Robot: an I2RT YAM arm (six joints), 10 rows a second.
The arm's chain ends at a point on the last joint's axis. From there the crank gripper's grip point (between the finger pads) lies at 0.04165 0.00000 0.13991 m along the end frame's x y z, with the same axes.
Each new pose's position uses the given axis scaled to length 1; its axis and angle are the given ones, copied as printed.
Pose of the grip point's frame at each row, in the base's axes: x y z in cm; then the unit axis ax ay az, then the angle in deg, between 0 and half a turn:
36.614 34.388 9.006 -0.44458 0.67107 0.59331 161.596
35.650 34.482 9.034 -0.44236 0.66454 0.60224 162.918
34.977 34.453 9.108 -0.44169 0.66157 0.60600 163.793
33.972 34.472 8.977 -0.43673 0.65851 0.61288 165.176
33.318 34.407 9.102 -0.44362 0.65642 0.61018 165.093
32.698 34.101 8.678 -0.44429 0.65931 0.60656 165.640
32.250 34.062 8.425 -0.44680 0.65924 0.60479 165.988
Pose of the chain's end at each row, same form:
43.190 23.210 15.707 -0.44458 0.67107 0.59331 161.596
42.596 23.370 15.466 -0.44236 0.66454 0.60224 162.918
42.141 23.414 15.426 -0.44169 0.66157 0.60600 163.793
41.444 23.506 15.061 -0.43673 0.65851 0.61288 165.176
40.815 23.522 15.299 -0.44362 0.65642 0.61018 165.093
40.250 23.319 14.989 -0.44429 0.65931 0.60656 165.640
39.868 23.365 14.799 -0.44680 0.65924 0.60479 165.988

